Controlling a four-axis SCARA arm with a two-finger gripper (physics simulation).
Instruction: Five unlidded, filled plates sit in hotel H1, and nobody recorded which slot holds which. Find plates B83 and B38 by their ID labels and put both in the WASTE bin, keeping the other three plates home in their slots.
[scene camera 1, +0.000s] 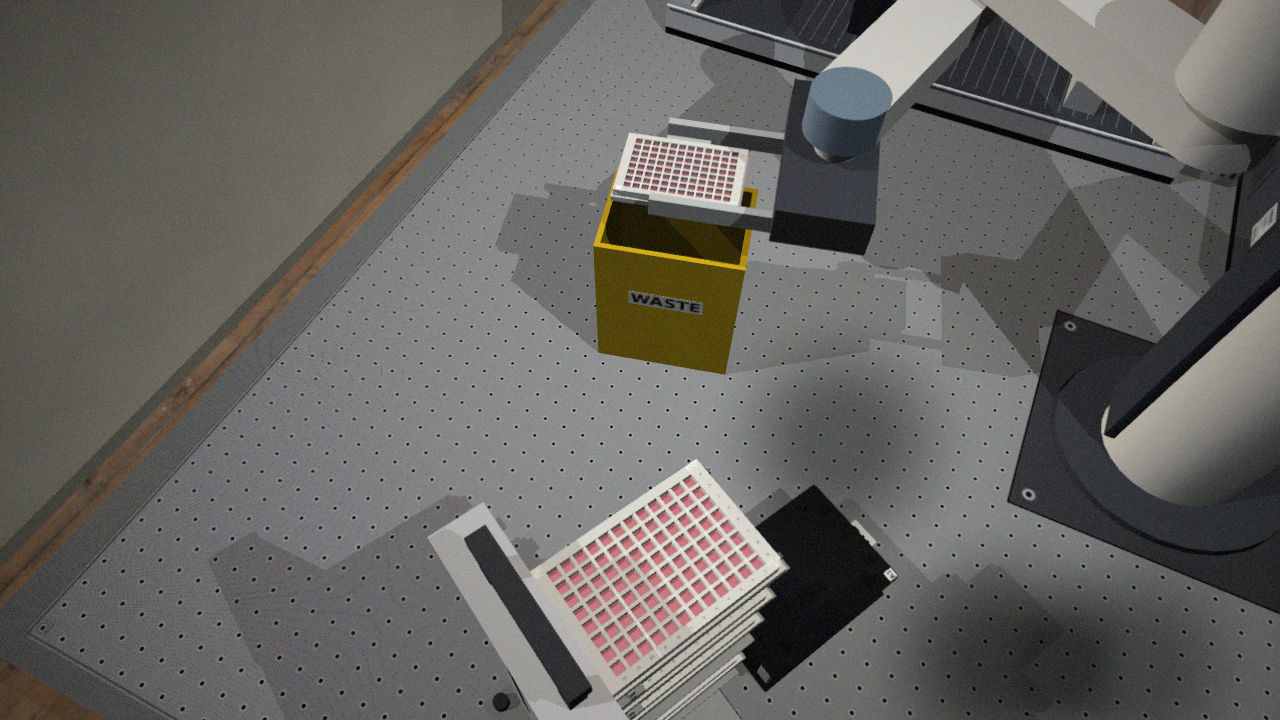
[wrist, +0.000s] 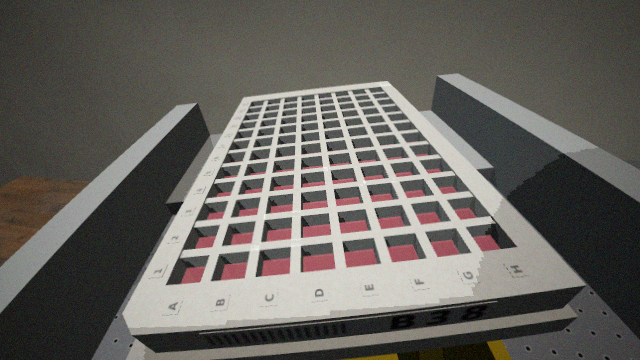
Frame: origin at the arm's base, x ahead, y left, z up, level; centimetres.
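Where they show: gripper, fingertip midpoint: (scene camera 1: 659, 164) (wrist: 318, 111); arm's base at its link origin: (scene camera 1: 1161, 453).
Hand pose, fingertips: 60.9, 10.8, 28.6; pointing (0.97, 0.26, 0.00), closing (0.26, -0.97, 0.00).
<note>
Each offset is from my fingertips to the centre of the thing, as dx, dy, dz. "pt": to the spot under its first point.
My gripper (scene camera 1: 677, 170) (wrist: 318, 111) is shut on plate B38 @(-2.2, -0.6, -0.9) (scene camera 1: 684, 168) (wrist: 320, 192), an unlidded white plate with pink-filled wells. The plate looks level, and its label reads B38 in the wrist view. It is held above the open top of the yellow WASTE bin @(-2.1, -0.9, -17.4) (scene camera 1: 666, 317) (wrist: 498, 350), over the bin's back part. The bin's inside is mostly shaded and partly hidden. The hotel @(-16.5, +44.3, -4.0) (scene camera 1: 535, 617) stands at the bottom of the scene view with a stack of white plates @(-18.9, +41.3, +10.8) (scene camera 1: 662, 573) in it. No ID labels can be read on those plates.
A black flat pad @(pt -29.9, +23.7, -21.4) (scene camera 1: 823, 573) lies right of the hotel. The arm's dark base plate (scene camera 1: 1042, 447) is at the right. A grey-railed unit (scene camera 1: 1042, 134) with a dark ribbed surface runs along the back. A wooden edge (scene camera 1: 268, 304) borders the perforated table at the left.
</note>
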